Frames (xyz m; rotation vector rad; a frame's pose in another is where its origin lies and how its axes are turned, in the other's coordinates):
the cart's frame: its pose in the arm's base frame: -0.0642 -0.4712 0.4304 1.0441 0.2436 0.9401
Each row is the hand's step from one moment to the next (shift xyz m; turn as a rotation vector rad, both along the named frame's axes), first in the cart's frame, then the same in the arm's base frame.
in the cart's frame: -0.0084 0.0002 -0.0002 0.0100 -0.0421 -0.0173
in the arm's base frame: -0.0053 -0.0062 -0.0020 0.0189 0.0113 -0.0411
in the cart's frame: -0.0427 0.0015 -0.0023 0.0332 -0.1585 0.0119
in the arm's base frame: -0.0279 -0.0307 -0.0104 0.1134 -0.0091 -0.1159
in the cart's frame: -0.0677 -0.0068 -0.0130 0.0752 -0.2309 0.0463
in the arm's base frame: -0.0447 -0.0444 -0.0288 0.1982 -0.0111 -0.1473
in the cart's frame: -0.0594 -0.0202 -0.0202 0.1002 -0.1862 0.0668
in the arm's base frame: -0.0366 -0.0358 -0.0415 0.2009 0.0026 -0.0939
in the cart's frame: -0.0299 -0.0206 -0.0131 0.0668 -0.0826 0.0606
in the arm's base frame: -0.0144 -0.0180 -0.0310 0.1206 -0.0013 -0.0202
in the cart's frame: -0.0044 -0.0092 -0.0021 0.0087 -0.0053 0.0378
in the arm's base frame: 0.0011 -0.0036 -0.0097 0.0301 -0.0180 0.0173
